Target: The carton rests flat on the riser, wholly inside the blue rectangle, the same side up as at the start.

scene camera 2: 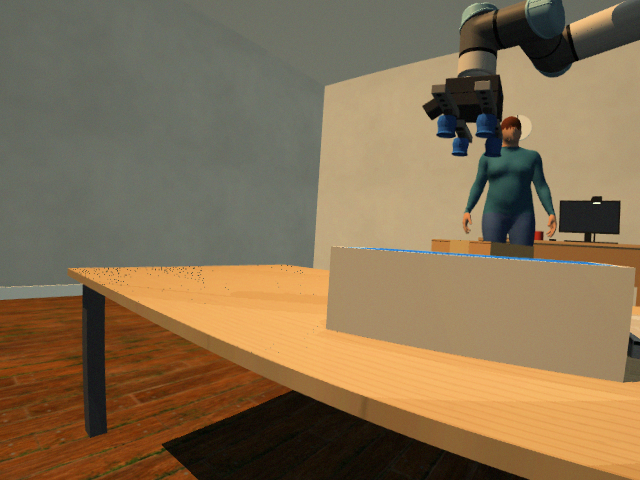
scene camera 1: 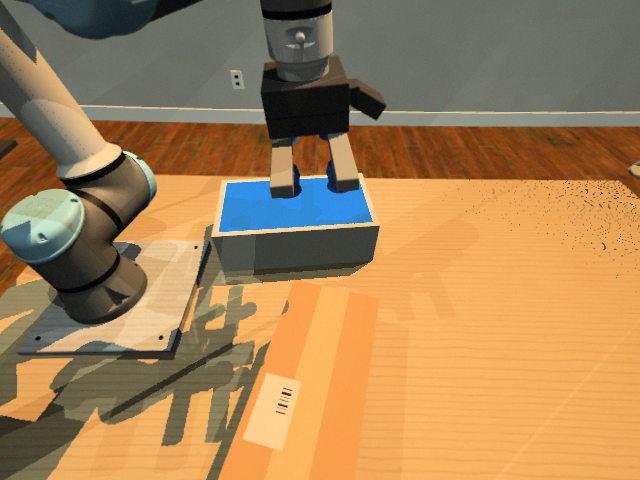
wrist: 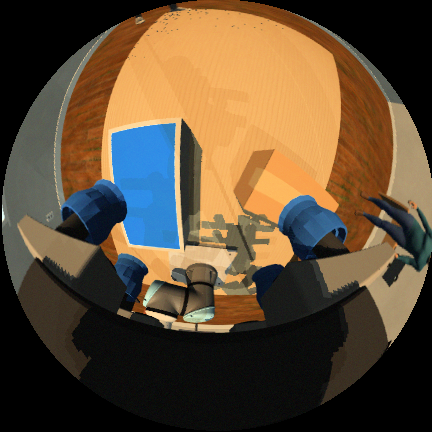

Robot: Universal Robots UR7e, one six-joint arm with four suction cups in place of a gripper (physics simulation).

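Pixels of known places: hand, its tool point: (scene camera 2: 471, 145) (scene camera 1: 311, 159) (wrist: 199, 249); arm's base, origin of its link: (scene camera 1: 109, 292) (wrist: 200, 272).
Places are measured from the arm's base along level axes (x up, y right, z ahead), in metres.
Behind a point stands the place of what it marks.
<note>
The orange carton (scene camera 1: 336, 361) @[x 0.129, y 0.239, z 0.457 m] (scene camera 2: 460, 246) @[x 0.115, y 0.114, z 0.467 m] (wrist: 290, 182) @[x 0.129, y 0.196, z 0.475 m] lies flat on the table, apart from the riser, with a pale tape stripe and, in scene camera 1, a white barcode label facing up. Its near end is cut off there. The pale riser (scene camera 1: 310, 249) @[x 0.039, y -0.058, z 0.435 m] (scene camera 2: 475, 310) @[x 0.039, y -0.257, z 0.382 m] (wrist: 188, 175) @[x 0.002, y -0.057, z 0.442 m] stands beside the robot base, with the blue rectangle (scene camera 1: 248, 209) @[x 0.101, y -0.135, z 0.298 m] (wrist: 145, 155) @[x 0.102, y -0.142, z 0.503 m] on its top and no carton on it. My gripper (scene camera 1: 314, 178) @[x 0.314, y 0.007, z 0.436 m] (scene camera 2: 471, 135) @[x 0.314, y 0.007, z 0.436 m] (wrist: 201, 245) @[x 0.314, y 0.007, z 0.436 m] is open, its four blue suction cups off and touching nothing. In scene camera 2 it hangs well above the riser's height.
The robot base plate (scene camera 1: 155, 310) @[x 0.003, y 0.055, z 0.111 m] (wrist: 220, 256) @[x 0.003, y 0.081, z 0.121 m] is left of the riser and carton in scene camera 1. The wooden table (scene camera 1: 491, 335) @[x -0.019, y 0.148, z 0.789 m] (scene camera 2: 248, 310) @[x -0.019, y -0.263, z 0.739 m] (wrist: 220, 65) @[x -0.019, y 0.005, z 0.836 m] carries them. A person (scene camera 2: 510, 186) (wrist: 405, 227) stands beyond the table, near a desk with a monitor (scene camera 2: 589, 217).
</note>
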